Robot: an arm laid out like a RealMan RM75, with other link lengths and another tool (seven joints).
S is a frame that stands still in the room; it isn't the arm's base.
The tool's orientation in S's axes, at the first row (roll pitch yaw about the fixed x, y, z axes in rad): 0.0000 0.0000 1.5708
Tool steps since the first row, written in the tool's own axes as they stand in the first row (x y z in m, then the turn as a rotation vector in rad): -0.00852 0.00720 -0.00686 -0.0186 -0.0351 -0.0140; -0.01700 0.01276 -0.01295 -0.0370 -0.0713 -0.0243; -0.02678 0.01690 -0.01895 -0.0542 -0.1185 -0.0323; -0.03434 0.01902 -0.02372 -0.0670 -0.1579 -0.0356; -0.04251 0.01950 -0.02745 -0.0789 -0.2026 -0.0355; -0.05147 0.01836 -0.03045 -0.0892 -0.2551 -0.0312; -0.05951 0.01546 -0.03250 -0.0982 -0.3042 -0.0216; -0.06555 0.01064 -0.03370 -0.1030 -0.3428 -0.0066; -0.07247 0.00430 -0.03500 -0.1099 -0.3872 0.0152
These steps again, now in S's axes. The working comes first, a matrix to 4 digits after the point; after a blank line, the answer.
The tool's axes in the first row as the columns of a matrix, in S's axes (used below as rounded here):
0.0000 -1.0000 0.0000
1.0000 0.0000 0.0000
0.0000 0.0000 1.0000

-0.00720 -0.00852 -0.00686 0.0351 -0.0186 -0.0140; -0.01276 -0.01700 -0.01295 0.0713 -0.0370 -0.0243; -0.01690 -0.02678 -0.01895 0.1185 -0.0542 -0.0323; -0.01902 -0.03434 -0.02372 0.1579 -0.0670 -0.0356; -0.01950 -0.04251 -0.02745 0.2026 -0.0789 -0.0355; -0.01836 -0.05147 -0.03045 0.2551 -0.0892 -0.0312; -0.01546 -0.05951 -0.03250 0.3042 -0.0982 -0.0216; -0.01064 -0.06555 -0.03370 0.3428 -0.1030 -0.0066; -0.00430 -0.07247 -0.03500 0.3872 -0.1099 0.0152
